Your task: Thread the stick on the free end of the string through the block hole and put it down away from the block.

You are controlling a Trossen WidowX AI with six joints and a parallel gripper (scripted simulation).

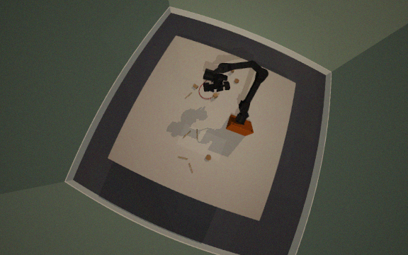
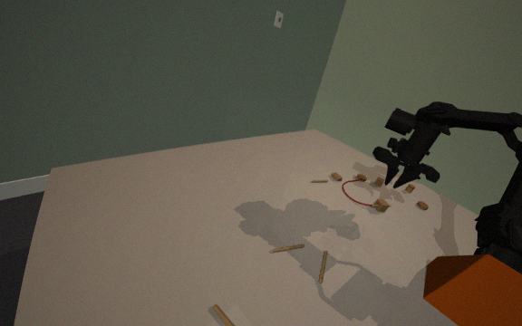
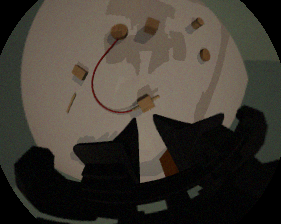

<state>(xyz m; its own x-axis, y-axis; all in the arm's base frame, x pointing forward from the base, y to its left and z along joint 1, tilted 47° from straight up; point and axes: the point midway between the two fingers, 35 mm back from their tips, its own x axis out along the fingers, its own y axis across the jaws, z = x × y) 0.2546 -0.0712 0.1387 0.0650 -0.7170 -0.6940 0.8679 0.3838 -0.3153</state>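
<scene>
My gripper tip is now 8 cm above the small wooden block, 1 cm to the left of it and 1 cm past it. The rest, counted from my gripper tip: thin wooden stick (8 cm below); round button (15 cm to the right, 11 cm ahead, 9 cm below).
</scene>
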